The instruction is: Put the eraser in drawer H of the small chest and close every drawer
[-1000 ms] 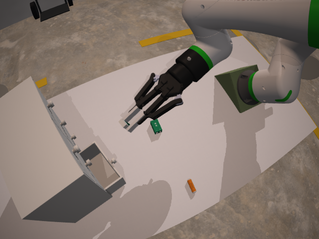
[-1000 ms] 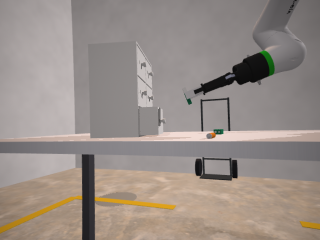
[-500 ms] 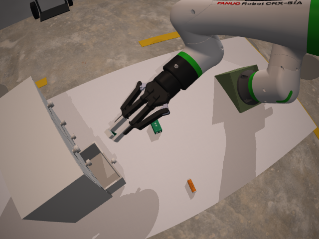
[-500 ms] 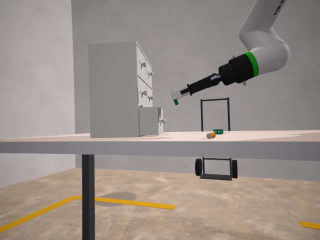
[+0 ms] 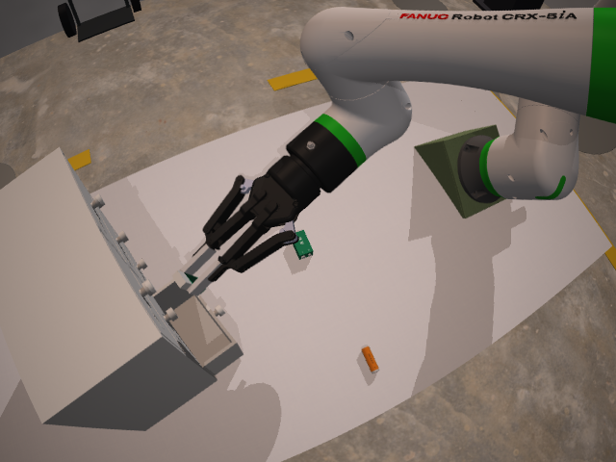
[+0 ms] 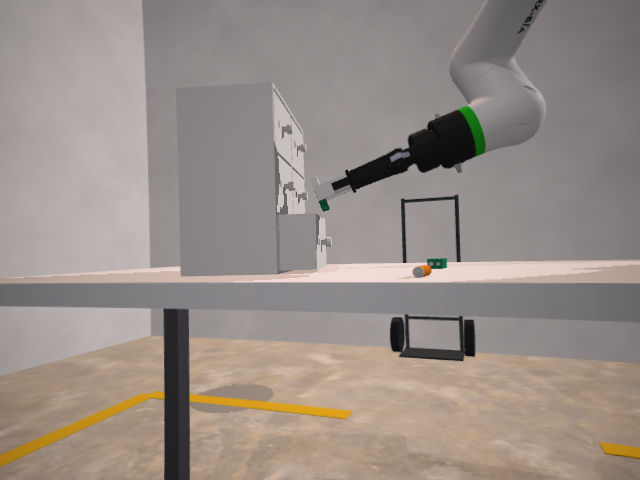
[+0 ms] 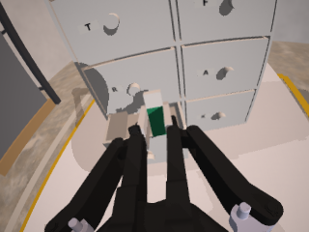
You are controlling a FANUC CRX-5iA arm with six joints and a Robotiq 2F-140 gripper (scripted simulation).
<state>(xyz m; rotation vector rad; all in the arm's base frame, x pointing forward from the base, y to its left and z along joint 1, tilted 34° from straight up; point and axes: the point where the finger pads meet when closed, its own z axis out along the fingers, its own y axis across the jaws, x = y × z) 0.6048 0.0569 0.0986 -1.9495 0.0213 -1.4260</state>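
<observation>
Now: the drawer H 80 mm ahead of my hand, 60 mm to the left of it and 120 mm below it. Round my hand: orange cylinder: 220 mm behind, 180 mm to the left, 150 mm below; then eraser: 30 mm ahead, 10 mm to the left.
</observation>
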